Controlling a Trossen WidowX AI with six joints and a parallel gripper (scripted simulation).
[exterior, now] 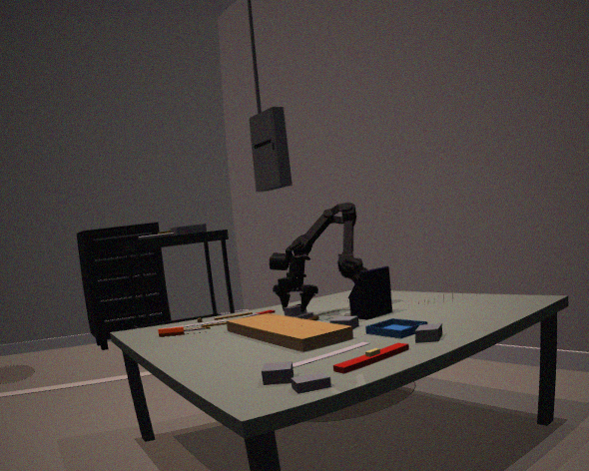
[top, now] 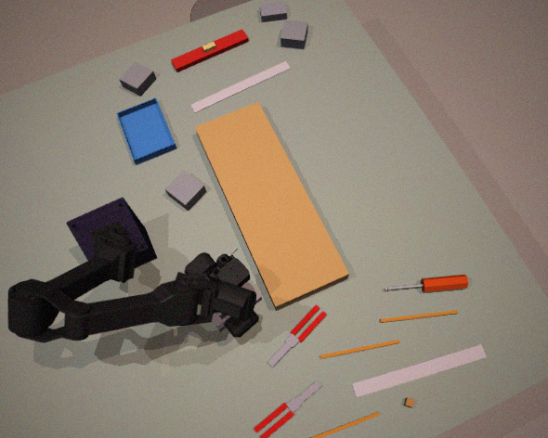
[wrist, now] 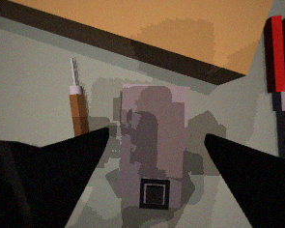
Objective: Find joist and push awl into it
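The stud finder lies 2 cm behind my gripper tip, 1 cm to the right of it and 1 cm above it. Round my gripper tip: awl: 10 cm to the left, 3 cm below; square light: 4 cm behind, 1 cm to the right, 2 cm above; blue tray: 5 cm behind, 53 cm to the left, 2 cm below.
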